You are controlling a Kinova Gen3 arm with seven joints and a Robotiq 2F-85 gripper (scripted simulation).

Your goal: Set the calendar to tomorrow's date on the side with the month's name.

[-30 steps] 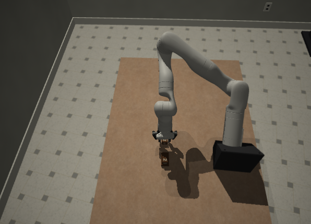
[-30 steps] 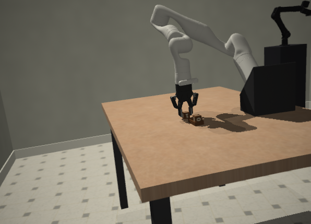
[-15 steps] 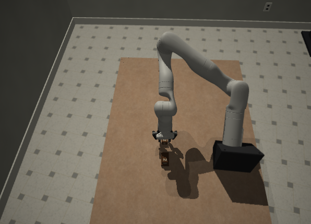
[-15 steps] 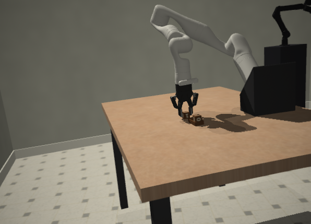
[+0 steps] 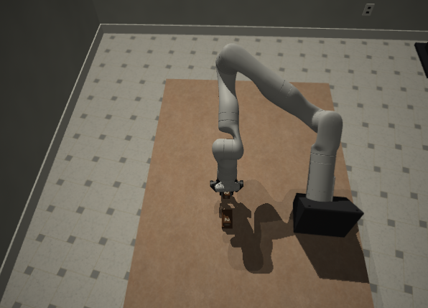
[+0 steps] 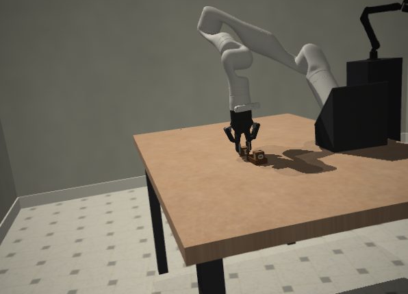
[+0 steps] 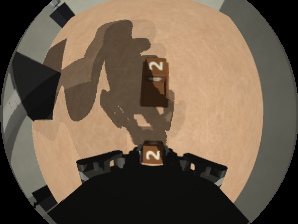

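My gripper is now 11 cm to the right of the tray, 2 cm above it and 1 cm past it.
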